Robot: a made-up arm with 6 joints. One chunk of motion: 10 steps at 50 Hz.
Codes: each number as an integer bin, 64 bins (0 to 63) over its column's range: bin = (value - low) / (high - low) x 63, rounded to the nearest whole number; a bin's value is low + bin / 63 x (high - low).
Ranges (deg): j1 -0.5..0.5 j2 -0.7..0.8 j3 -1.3..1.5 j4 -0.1..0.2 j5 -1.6..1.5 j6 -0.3..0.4
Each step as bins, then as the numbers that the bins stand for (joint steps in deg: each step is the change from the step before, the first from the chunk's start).
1 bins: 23 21 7 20 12 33
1 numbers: -0.135 -0.200 -0.989 -0.005 -1.010 0.067
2 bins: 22 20 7 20 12 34
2 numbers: -0.151 -0.224 -0.989 -0.005 -1.010 0.078
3 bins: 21 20 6 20 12 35
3 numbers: -0.167 -0.224 -1.033 -0.005 -1.010 0.089
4 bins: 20 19 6 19 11 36
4 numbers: -0.183 -0.248 -1.033 -0.010 -1.059 0.100
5 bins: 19 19 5 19 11 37
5 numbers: -0.198 -0.248 -1.078 -0.010 -1.059 0.111
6 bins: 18 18 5 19 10 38
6 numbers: -0.214 -0.271 -1.078 -0.010 -1.108 0.122
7 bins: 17 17 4 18 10 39
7 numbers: -0.230 -0.295 -1.122 -0.014 -1.108 0.133
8 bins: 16 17 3 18 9 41
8 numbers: -0.246 -0.295 -1.167 -0.014 -1.157 0.156
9 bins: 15 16 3 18 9 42
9 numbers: -0.262 -0.319 -1.167 -0.014 -1.157 0.167
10 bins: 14 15 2 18 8 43
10 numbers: -0.278 -0.343 -1.211 -0.014 -1.206 0.178
